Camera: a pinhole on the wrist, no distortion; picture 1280 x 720 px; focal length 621.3 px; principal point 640.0 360.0 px. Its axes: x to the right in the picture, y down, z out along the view. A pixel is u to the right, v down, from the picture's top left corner.
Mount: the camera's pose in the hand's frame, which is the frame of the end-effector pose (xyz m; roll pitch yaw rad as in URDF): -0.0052 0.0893 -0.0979 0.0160 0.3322 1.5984
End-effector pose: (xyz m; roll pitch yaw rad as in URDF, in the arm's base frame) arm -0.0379 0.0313 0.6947 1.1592 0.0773 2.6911
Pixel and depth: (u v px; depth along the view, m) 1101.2 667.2 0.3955
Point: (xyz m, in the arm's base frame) 0.0977 -0.0662 1.2327
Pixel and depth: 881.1 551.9 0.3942
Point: 0.0757 0.0472 1.1238
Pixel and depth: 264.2 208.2 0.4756
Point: 0.0234 0.4643 0.8397
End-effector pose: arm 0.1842 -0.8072 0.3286 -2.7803 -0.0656 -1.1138
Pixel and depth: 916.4 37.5 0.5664
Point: 0.0007 -1.2529 -0.1631
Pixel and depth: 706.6 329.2 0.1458
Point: 0.0714 -0.8719 0.2428
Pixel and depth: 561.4 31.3 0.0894
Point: 0.1093 -0.8940 0.3028
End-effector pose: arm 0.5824 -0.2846 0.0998 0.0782 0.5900 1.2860
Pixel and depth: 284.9 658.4 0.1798
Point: 0.5404 -0.2842 0.2402
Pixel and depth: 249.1 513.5 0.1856
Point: 0.5620 -0.2501 0.2246
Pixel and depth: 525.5 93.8 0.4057
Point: 0.5474 0.0604 0.2680
